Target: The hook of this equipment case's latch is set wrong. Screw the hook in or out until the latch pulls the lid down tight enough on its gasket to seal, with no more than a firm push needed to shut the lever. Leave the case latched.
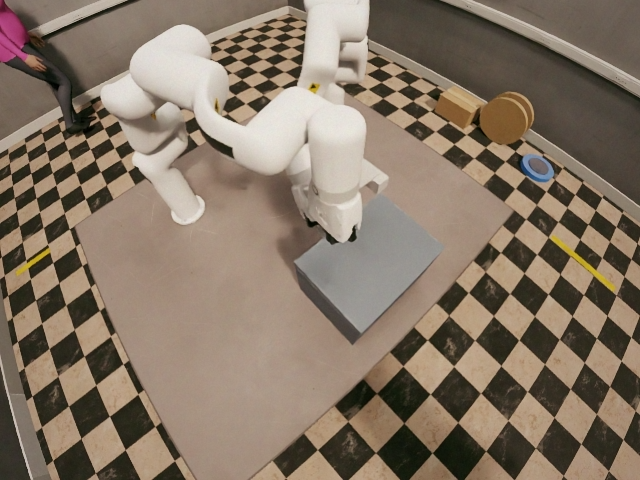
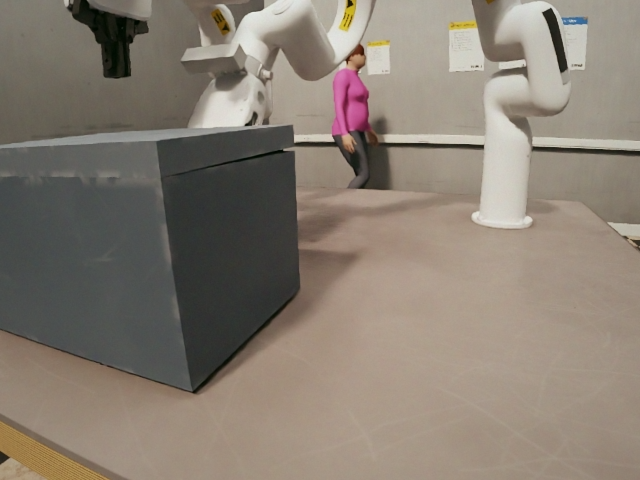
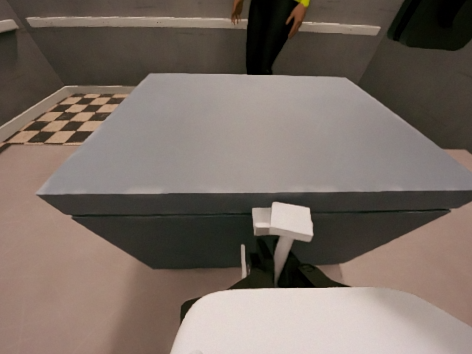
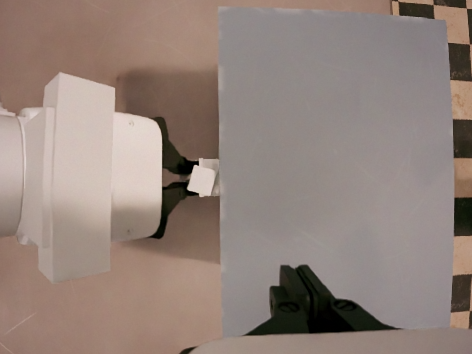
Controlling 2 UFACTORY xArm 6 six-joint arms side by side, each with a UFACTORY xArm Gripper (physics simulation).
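Places are measured from the left arm's base along level axes (x ahead, y left, z up), in centimetres.
Pixels of known places: left gripper, fingertip midpoint: (image 3: 267, 255); right gripper, fingertip midpoint: (image 1: 334, 239) (image 2: 117, 77) (image 3: 420, 44) (image 4: 292, 289); left arm's base, link origin: (image 2: 501, 221); right arm's base, link origin: (image 1: 188, 210).
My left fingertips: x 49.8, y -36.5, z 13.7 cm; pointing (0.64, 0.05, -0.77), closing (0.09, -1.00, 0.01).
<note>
Ahead of a thing's pixels: the offset from my left fingertips to its top centre. "*": to the spot under its first point.
The blue-grey case (image 1: 382, 268) (image 2: 232, 248) (image 3: 250, 135) (image 4: 340, 150) stands with its lid down; a dark seam shows under the lid. The latch's white hook {dx +0.2, dy -0.1, dz +7.3 cm} (image 3: 292, 220) (image 4: 202, 180) sits askew beside the small white catch {* dx +0.7, dy +1.4, dz +5.5 cm} (image 3: 260, 218) (image 4: 210, 162) on the case's front. My left gripper (image 3: 267, 255) (image 4: 206, 178) is shut on the hook's stem, below its head. A thin pale latch part {* dx +0.2, dy +2.1, dz -2.1 cm} (image 3: 243, 257) shows left of the fingers; the lever does not show clearly. My right gripper (image 2: 116, 75) (image 4: 292, 289) is shut and empty, pointing down high above the lid.
The left arm's body (image 2: 222, 100) (image 4: 135, 175) stands close in front of the case. The right arm (image 1: 336, 149) reaches over it. Cartons (image 1: 457, 106), round brown discs (image 1: 504, 121) and a blue ring (image 1: 527, 173) lie beyond the mat. A person (image 2: 351, 103) stands behind.
</note>
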